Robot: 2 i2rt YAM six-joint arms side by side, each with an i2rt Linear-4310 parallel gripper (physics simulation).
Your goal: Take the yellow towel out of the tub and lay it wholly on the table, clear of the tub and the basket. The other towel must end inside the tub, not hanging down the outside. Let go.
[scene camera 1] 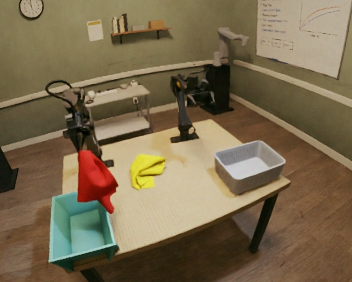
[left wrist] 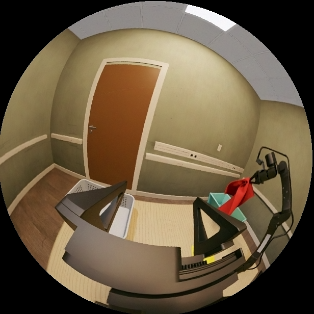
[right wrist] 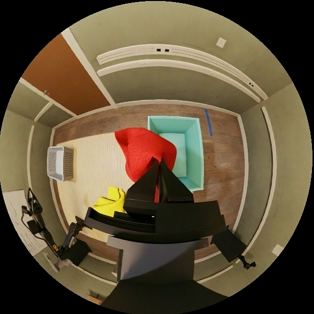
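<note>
The red towel (scene camera 1: 95, 179) (left wrist: 237, 196) (right wrist: 145, 150) hangs from my right gripper (scene camera 1: 82, 149) (left wrist: 248, 181) (right wrist: 158, 160), which is shut on it. In scene camera 1 the towel hangs above the rear right rim of the teal tub (scene camera 1: 56, 227) (left wrist: 218, 197) (right wrist: 198, 150), whose floor shows inside. The yellow towel (scene camera 1: 146, 170) (left wrist: 210, 259) (right wrist: 111, 201) lies crumpled on the table (scene camera 1: 175, 200) (left wrist: 160, 220) (right wrist: 95, 155), apart from the tub and the basket. My left gripper (left wrist: 162, 194) is open, with nothing between its fingers, and is raised at the back of the table.
The grey basket (scene camera 1: 240, 184) (left wrist: 129, 202) (right wrist: 68, 165) stands at the table's right edge in scene camera 1, far from the tub. The teal tub stands at the front left corner there. A side table (scene camera 1: 120, 95) and another robot on a black stand (scene camera 1: 218, 90) are behind the table.
</note>
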